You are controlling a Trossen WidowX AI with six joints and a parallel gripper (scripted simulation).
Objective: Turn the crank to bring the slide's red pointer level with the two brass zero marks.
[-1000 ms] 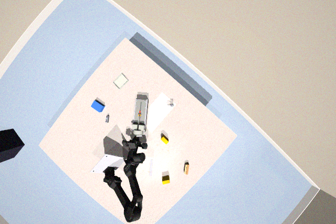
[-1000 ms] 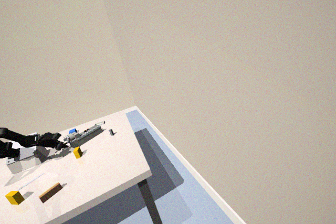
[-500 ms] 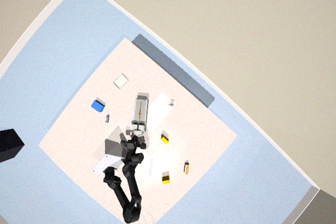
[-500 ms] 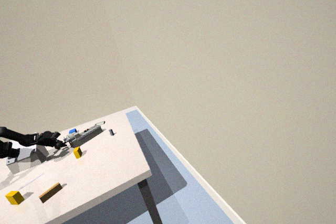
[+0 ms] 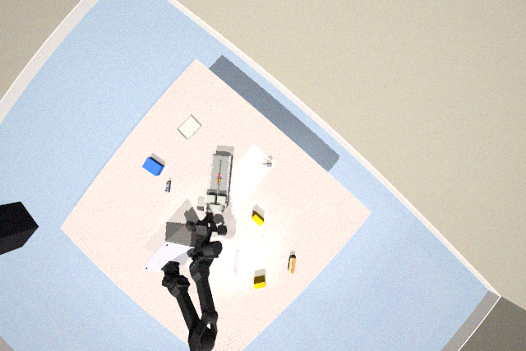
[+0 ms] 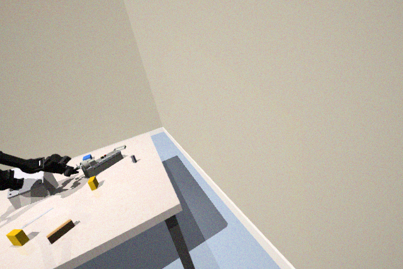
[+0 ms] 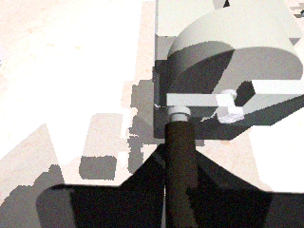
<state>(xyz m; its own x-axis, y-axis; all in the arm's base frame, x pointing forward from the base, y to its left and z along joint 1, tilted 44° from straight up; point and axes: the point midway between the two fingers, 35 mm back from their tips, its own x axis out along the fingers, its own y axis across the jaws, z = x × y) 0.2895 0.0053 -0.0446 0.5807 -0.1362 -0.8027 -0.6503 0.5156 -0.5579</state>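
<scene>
Now: the crank 1 cm ahead of my gripper tip, 1 cm to the right of it and 3 cm above it. Round my gripper tip: blue block: 8 cm behind, 38 cm to the left, 4 cm below; then dark brown crank handle: 1 cm behind, 1 cm to the right, 3 cm above; then red pointer: 16 cm ahead, 10 cm to the left, 2 cm above.
</scene>
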